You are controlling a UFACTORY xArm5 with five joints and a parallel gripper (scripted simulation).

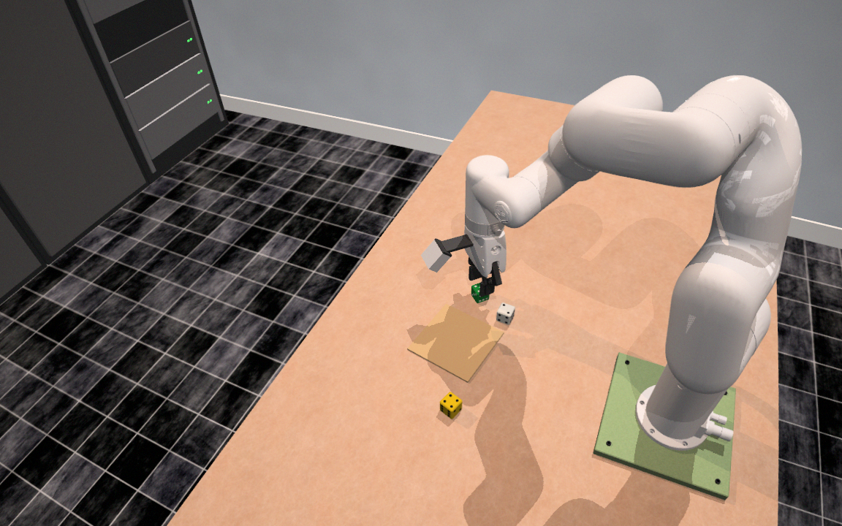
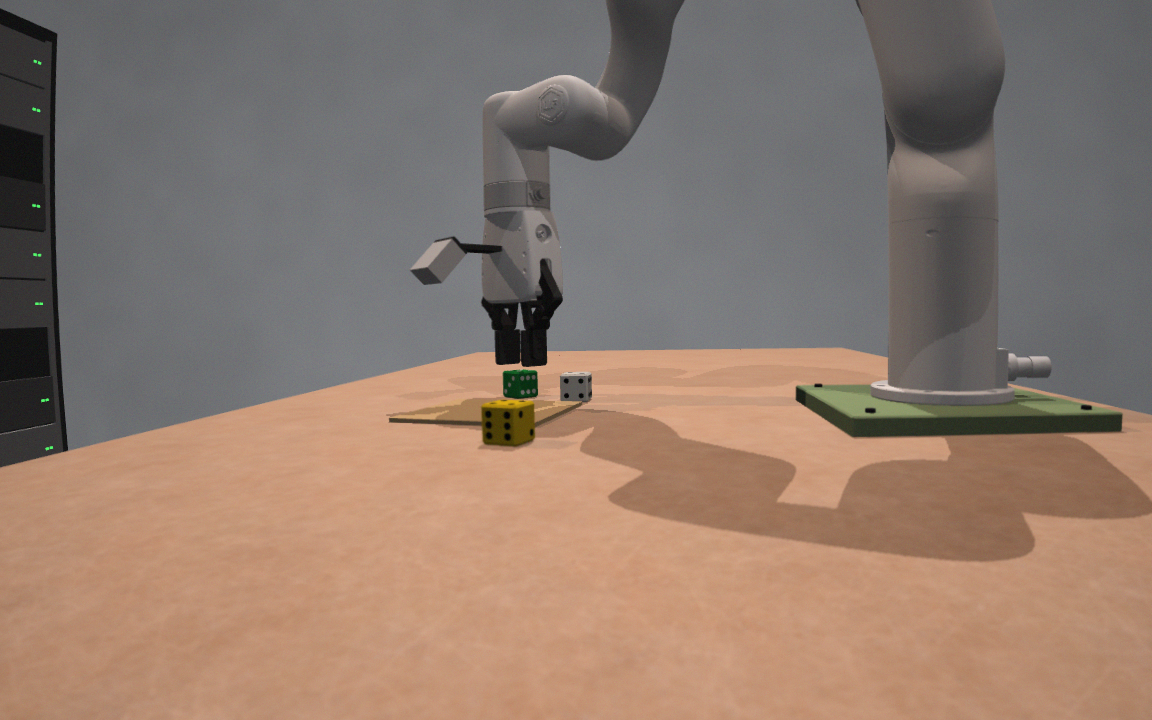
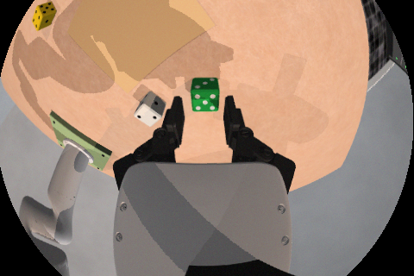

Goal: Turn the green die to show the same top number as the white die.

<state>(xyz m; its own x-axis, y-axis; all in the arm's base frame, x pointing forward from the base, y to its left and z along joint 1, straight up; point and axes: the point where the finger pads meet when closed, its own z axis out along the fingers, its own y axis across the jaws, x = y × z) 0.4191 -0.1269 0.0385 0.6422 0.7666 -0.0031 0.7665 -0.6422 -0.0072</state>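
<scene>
My gripper is now 4 cm above the green die. Round my hand: tan mat: 13 cm to the left, 5 cm below; white die: 7 cm behind, 3 cm to the left, 4 cm below; yellow die: 6 cm behind, 27 cm to the left, 4 cm below.
</scene>
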